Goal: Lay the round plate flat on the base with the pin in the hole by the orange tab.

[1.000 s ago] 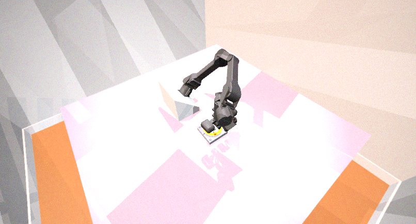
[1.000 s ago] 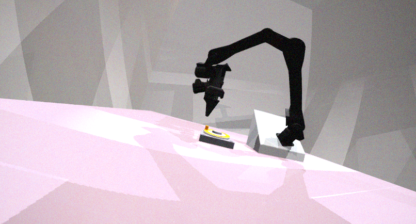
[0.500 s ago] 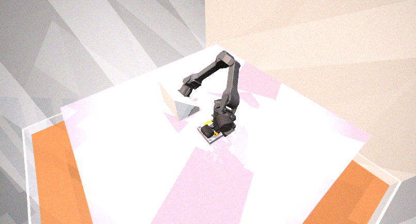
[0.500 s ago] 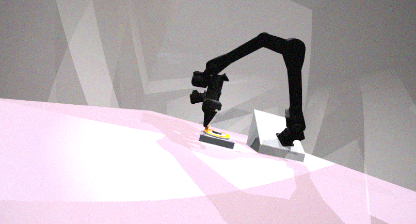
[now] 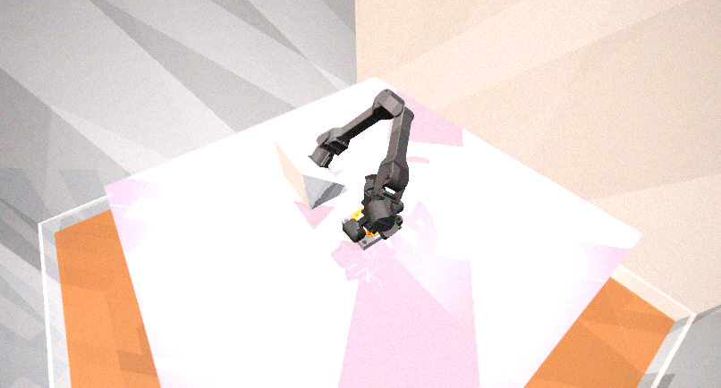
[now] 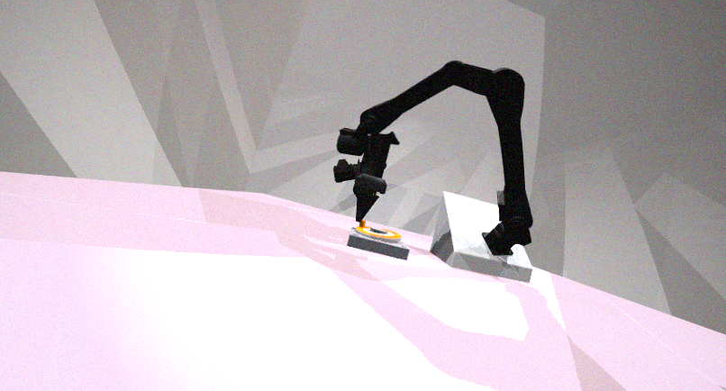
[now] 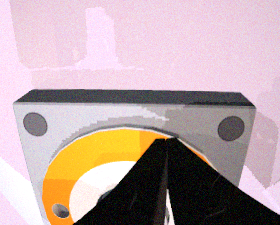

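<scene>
Right now my gripper tip is 5 cm past the base, 2 cm to the right of it and 2 cm above it.
</scene>
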